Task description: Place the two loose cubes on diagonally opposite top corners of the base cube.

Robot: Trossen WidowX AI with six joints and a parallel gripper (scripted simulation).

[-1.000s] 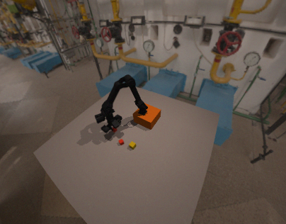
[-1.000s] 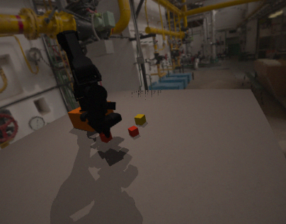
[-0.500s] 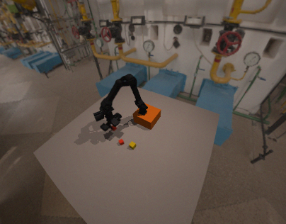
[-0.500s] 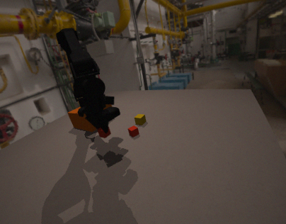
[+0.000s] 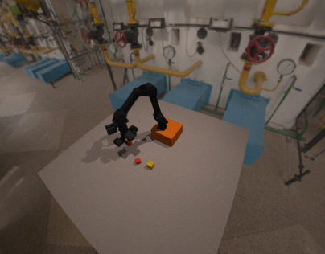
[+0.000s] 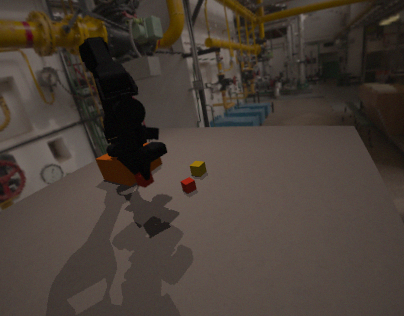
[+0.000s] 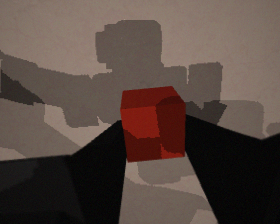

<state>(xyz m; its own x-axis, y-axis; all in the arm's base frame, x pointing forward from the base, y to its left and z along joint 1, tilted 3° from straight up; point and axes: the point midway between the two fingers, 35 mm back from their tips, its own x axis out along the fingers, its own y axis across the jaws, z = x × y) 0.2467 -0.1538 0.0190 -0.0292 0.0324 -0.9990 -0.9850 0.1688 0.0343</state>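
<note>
Right now my gripper tip is 210 mm to the right of the yellow base cube, 80 mm above it and 50 mm short of it.
</note>
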